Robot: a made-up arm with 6 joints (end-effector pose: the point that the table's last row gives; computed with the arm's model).
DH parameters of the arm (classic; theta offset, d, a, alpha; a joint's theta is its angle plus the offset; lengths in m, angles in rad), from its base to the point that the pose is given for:
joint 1: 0 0.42 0.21 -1.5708
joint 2: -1.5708 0 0.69 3.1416
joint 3: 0 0 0.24 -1.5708
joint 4: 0 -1.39 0 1.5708
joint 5: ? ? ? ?
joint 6: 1.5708 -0.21 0 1.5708
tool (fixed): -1.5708 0 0 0
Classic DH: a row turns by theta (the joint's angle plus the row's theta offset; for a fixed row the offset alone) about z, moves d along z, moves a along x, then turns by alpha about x.
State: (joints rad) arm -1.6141 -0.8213 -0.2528 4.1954 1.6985 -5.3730
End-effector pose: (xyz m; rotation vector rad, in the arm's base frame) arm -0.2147 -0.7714 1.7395 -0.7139 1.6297 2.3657
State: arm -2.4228 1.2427 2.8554 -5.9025 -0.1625 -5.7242
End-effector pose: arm -0.4509 -0.3777 2.2294 1.9930 -0.2759 2.2452
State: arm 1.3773 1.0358 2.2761 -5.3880 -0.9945 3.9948
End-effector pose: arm 0.3596 1.1207 2.2370 2.0268 0.3918 0.7351
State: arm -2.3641 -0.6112 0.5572 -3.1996 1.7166 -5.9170
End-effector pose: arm -0.2171 -0.2306 2.2487 -1.2194 2.3977 0.7294
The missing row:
joint 5: 0 0 0 -1.5708
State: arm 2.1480 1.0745 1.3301 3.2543 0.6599 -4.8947
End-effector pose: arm -1.2395 1.9301 1.2504 0.6061 1.6800 1.2353
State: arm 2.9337 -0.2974 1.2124 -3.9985 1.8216 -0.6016
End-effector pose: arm -0.0149 -0.1540 2.4216 -0.7172 2.4781 -0.6983
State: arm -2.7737 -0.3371 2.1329 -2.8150 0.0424 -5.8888
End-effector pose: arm 1.3190 0.5115 1.8853 -0.5560 -0.7986 0.0945
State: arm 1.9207 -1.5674 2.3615 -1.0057 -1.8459 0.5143
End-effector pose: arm 0.2947 -1.3055 -0.6150 0.8257 -2.4613 0.5759
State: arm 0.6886 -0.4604 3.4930 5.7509 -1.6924 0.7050
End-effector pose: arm -0.8330 -0.5486 0.0066 -0.1760 -2.3868 -0.2831
